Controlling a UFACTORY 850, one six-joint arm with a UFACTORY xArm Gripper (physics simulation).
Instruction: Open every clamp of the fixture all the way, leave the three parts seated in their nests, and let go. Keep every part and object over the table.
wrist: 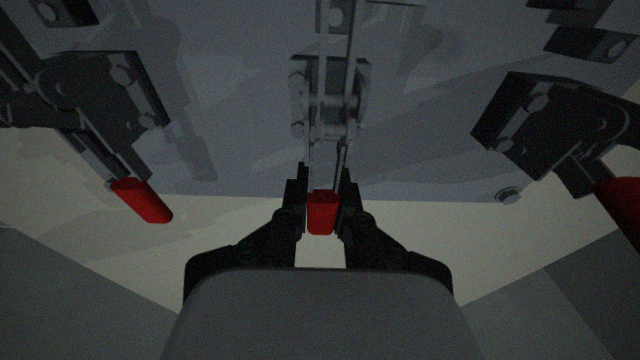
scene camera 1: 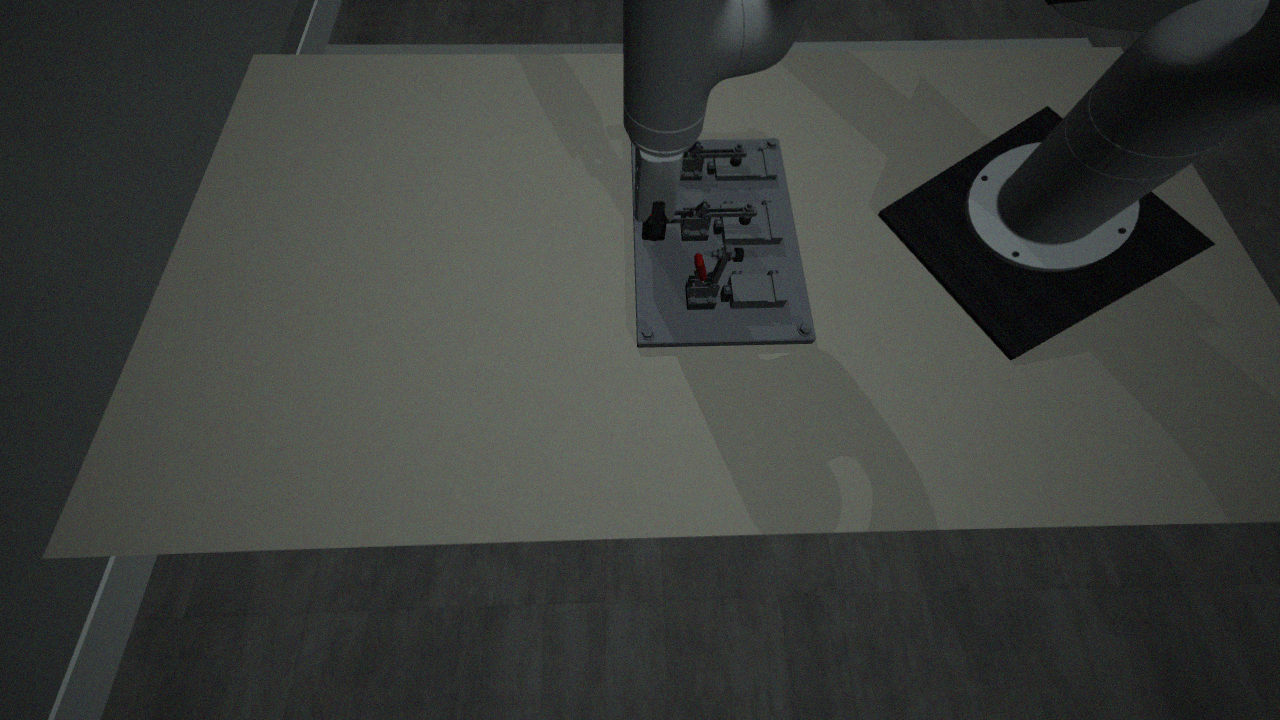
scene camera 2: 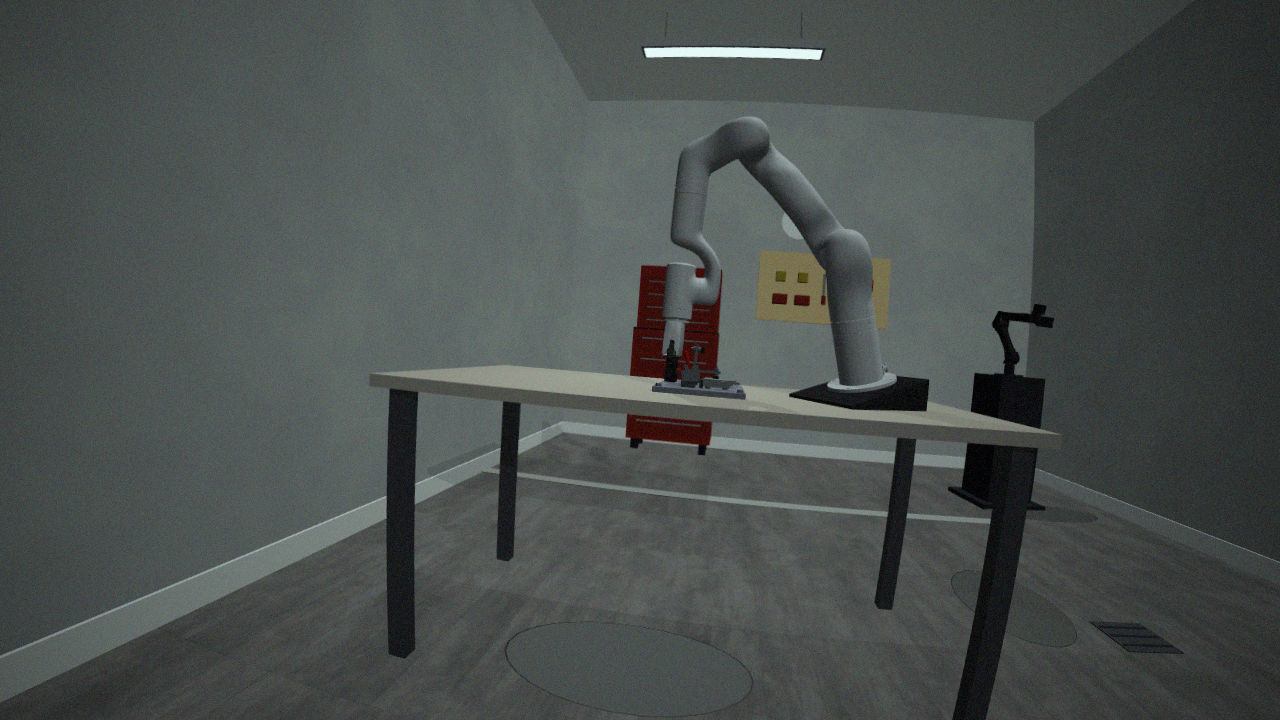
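Observation:
The grey fixture plate carries three clamps in a row. The near clamp has its arm tilted up and its red handle raised. The middle clamp has its arm lying over its part. The far clamp also has its arm down, its red handle low. My gripper is shut on the middle clamp's red handle. The three flat parts appear to lie in their nests.
The arm's black base plate stands on the table to the right of the fixture. The near and far clamps flank the gripper closely. Bolt heads stand at the plate's corners.

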